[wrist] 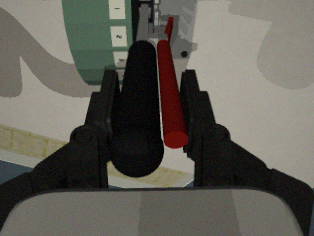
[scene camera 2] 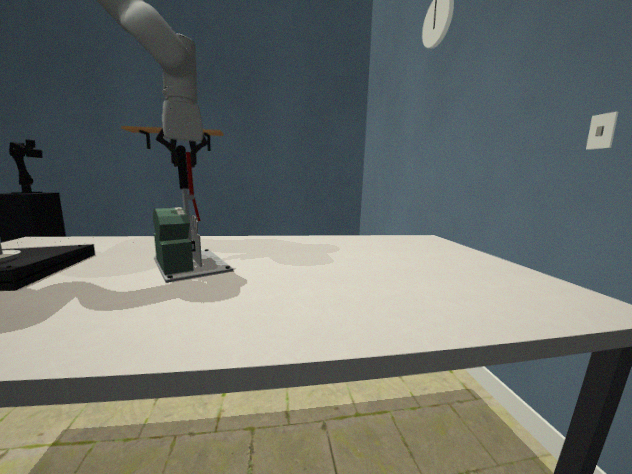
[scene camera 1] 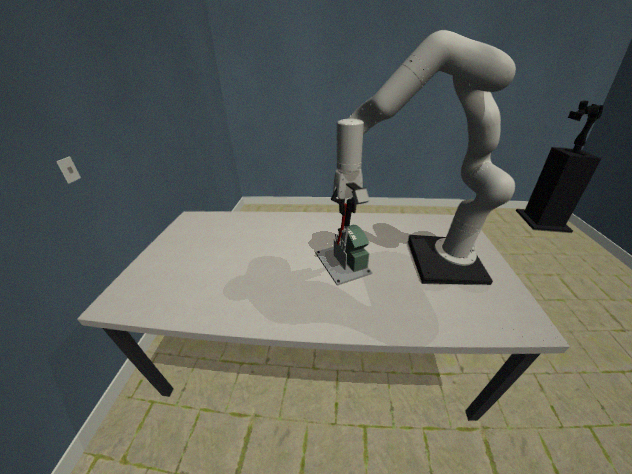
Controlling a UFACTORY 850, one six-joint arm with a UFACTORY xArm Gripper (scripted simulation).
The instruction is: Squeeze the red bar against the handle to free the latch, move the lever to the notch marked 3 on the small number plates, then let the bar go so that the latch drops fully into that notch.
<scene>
I see my gripper (wrist: 150,88) and a red bar (wrist: 175,136).
</scene>
